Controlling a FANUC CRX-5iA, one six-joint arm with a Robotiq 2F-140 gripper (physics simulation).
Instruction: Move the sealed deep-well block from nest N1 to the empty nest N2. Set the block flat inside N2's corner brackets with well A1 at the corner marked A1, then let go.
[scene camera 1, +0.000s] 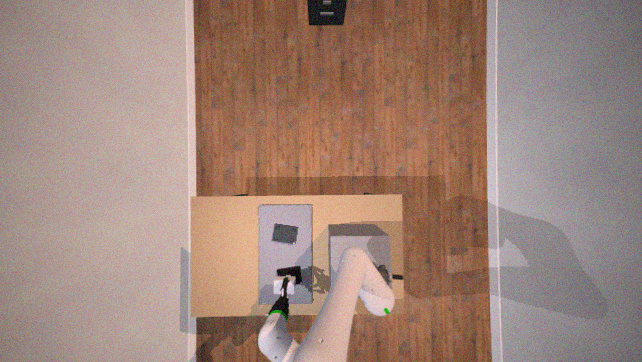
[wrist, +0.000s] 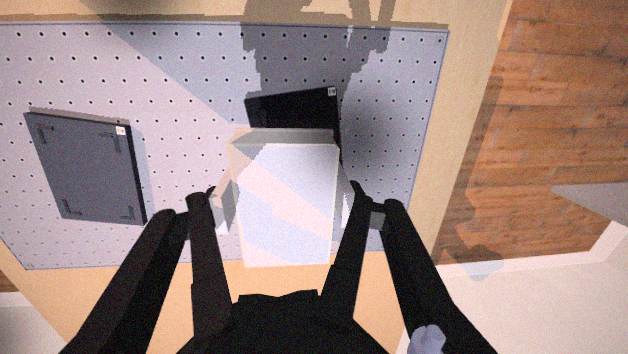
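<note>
The sealed deep-well block (scene camera 1: 278, 286) (wrist: 287, 200), a pale box, is held between the fingers of my gripper (scene camera 1: 285, 284) (wrist: 286, 172). In the wrist view it hangs above the board and covers the near part of the black nest N2 (scene camera 1: 288, 271) (wrist: 295, 111), with a gap beneath it. N2's far edge and its A1 label at the far right corner show; its brackets are dark or hidden. The block's own well A1 cannot be made out. Nest N1 (scene camera 1: 285, 233) (wrist: 90, 172) holds no block, and its corner brackets and A1 label show in the wrist view.
Both nests sit on a grey perforated board (scene camera 1: 285, 213) (wrist: 185, 102) on the wooden table (scene camera 1: 225, 255). A large grey box (scene camera 1: 357, 230) stands right of the board, partly under the arm. A small black item (scene camera 1: 397, 276) lies near the table's right edge.
</note>
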